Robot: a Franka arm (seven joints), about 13 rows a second.
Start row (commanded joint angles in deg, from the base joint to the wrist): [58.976, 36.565, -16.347, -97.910, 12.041, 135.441, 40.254]
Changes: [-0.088, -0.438, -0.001, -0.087, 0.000, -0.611, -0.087]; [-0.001, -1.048, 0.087, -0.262, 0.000, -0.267, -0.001]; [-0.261, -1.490, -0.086, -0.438, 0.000, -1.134, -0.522]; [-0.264, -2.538, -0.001, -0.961, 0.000, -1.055, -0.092]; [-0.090, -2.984, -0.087, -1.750, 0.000, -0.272, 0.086]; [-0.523, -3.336, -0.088, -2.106, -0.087, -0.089, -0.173]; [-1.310, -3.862, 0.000, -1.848, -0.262, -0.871, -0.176]
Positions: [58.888, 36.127, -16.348, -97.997, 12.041, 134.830, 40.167]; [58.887, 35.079, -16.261, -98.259, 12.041, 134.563, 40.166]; [58.626, 33.589, -16.347, -98.697, 12.041, 133.429, 39.644]; [58.362, 31.051, -16.348, -99.658, 12.041, 132.374, 39.552]; [58.272, 28.067, -16.435, -101.408, 12.041, 132.102, 39.638]; [57.749, 24.731, -16.523, -103.514, 11.954, 132.013, 39.465]; [56.439, 20.869, -16.523, -105.362, 11.692, 131.142, 39.289]
